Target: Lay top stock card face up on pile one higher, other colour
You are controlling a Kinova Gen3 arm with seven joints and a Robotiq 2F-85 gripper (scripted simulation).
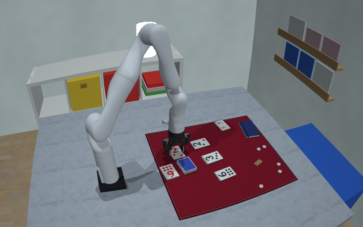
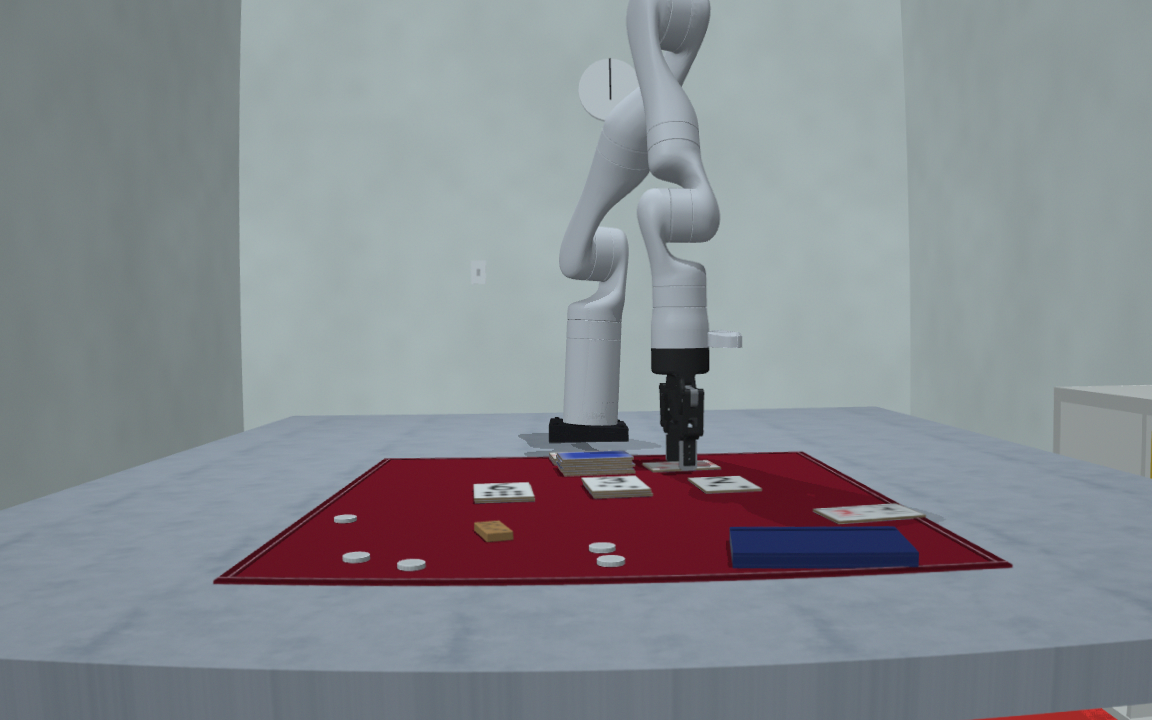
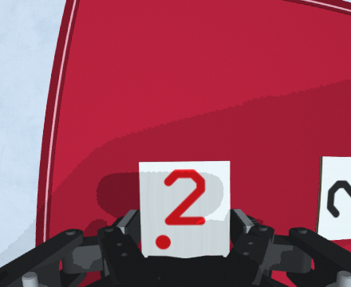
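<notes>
The red mat is 20 cm ahead of my hand, 12 cm to the right of it and 3 cm below it. Also, from my hand: wooden block: 36 cm ahead, 23 cm to the right, 1 cm below; then blue book: 46 cm ahead, 4 cm to the left, 1 cm below; then card: 33 cm ahead, 13 cm to the left, 1 cm below.
</notes>
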